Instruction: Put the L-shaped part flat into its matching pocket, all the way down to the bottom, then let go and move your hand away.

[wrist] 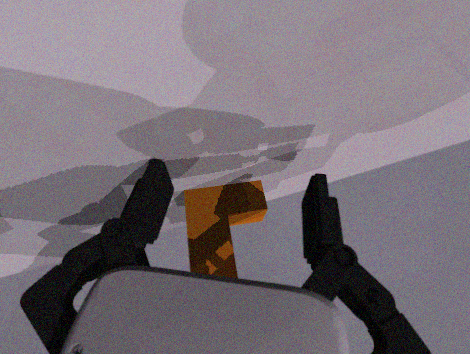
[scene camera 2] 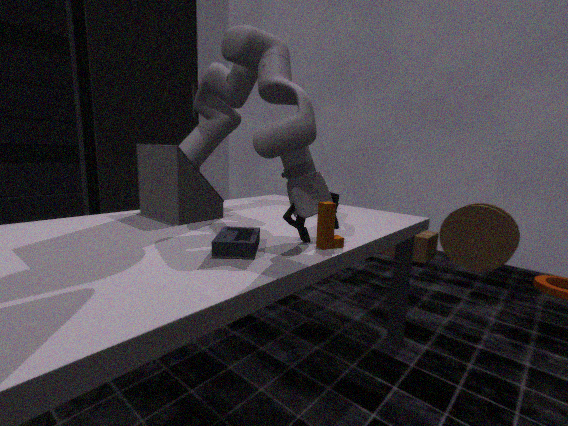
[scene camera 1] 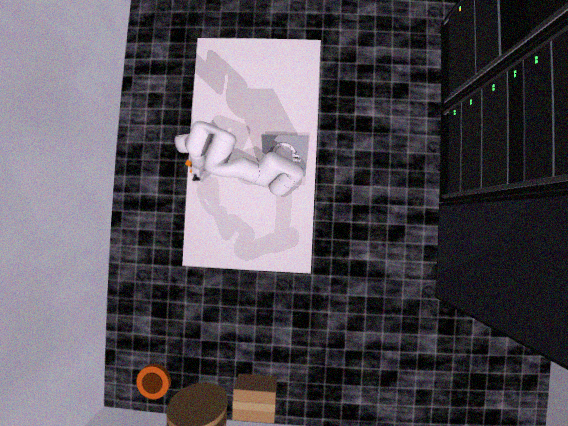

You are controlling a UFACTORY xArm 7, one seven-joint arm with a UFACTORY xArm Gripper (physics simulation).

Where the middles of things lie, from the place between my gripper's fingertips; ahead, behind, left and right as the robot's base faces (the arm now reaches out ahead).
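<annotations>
I see the orange L-shaped part (scene camera 2: 326, 239), and counted from my hand it sits 40 mm above, 20 mm to the right of and 50 mm ahead of it.
</annotations>
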